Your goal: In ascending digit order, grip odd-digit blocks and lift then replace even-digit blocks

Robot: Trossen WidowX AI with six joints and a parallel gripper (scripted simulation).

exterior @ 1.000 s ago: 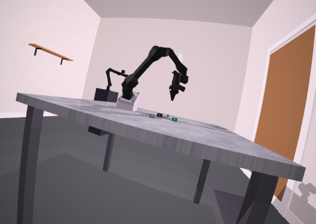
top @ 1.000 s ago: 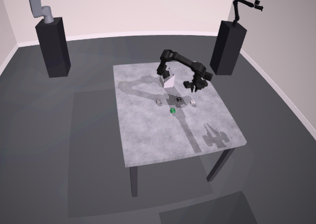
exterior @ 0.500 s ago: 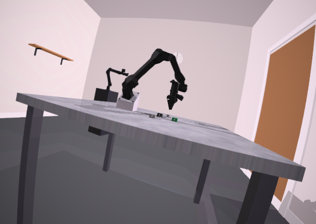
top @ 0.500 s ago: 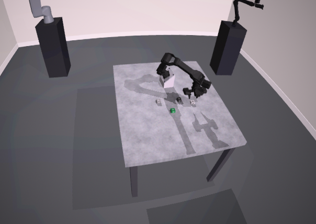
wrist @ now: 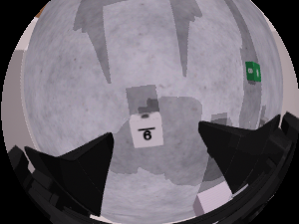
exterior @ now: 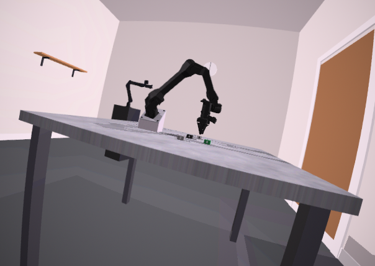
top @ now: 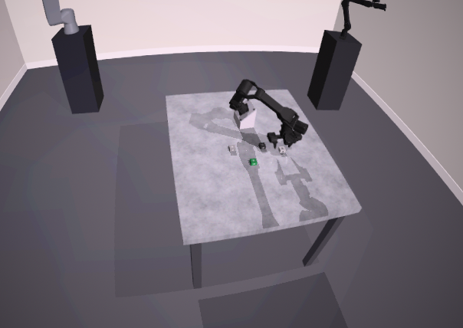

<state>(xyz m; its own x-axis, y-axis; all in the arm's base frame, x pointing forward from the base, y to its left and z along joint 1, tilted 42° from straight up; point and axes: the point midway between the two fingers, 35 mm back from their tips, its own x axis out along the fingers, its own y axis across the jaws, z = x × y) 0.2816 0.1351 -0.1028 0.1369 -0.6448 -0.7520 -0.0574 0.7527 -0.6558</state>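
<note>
The white block is 20 mm below my gripper tip, 10 mm to the left of it and 10 mm behind it. Round my gripper tip: green block: 180 mm to the right, 70 mm ahead, 20 mm below; black block: 100 mm to the right, 50 mm behind, 20 mm below; grey block: 270 mm to the right, 40 mm behind, 20 mm below.
</note>
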